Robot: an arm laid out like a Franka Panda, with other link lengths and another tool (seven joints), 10 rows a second.
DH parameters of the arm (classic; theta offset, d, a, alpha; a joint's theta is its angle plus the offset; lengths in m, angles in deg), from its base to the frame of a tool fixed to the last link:
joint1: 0 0.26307 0 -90
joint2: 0 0 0 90
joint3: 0 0.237 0.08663 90
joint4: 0 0 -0.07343 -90
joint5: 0 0.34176 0 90
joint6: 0 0 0.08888 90
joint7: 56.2 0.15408 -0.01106 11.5
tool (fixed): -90 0.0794 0 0
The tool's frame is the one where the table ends.
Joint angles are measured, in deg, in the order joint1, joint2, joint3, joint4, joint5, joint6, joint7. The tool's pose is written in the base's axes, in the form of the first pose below.
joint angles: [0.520, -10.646, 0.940, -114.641, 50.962, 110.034, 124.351]
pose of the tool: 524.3 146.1 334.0 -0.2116 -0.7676 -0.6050 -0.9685 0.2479 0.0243
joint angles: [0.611, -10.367, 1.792, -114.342, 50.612, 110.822, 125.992]
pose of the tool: 525.3 152.2 333.5 -0.2274 -0.7686 -0.5980 -0.9652 0.2592 0.0339
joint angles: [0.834, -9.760, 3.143, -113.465, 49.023, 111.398, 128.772]
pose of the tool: 525.1 161.9 331.7 -0.2453 -0.7809 -0.5744 -0.9626 0.2663 0.0489
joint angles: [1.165, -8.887, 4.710, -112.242, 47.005, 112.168, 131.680]
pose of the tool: 525.8 173.4 330.0 -0.2579 -0.7971 -0.5459 -0.9607 0.2716 0.0573
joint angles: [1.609, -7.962, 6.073, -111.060, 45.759, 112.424, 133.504]
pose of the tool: 525.1 187.1 328.7 -0.2557 -0.8097 -0.5282 -0.9628 0.2625 0.0636
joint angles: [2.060, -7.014, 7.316, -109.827, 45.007, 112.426, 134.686]
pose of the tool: 523.8 201.6 328.4 -0.2451 -0.8194 -0.5181 -0.9668 0.2462 0.0680
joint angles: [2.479, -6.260, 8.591, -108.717, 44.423, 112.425, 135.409]
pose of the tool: 521.6 216.4 329.3 -0.2267 -0.8289 -0.5113 -0.9721 0.2247 0.0668
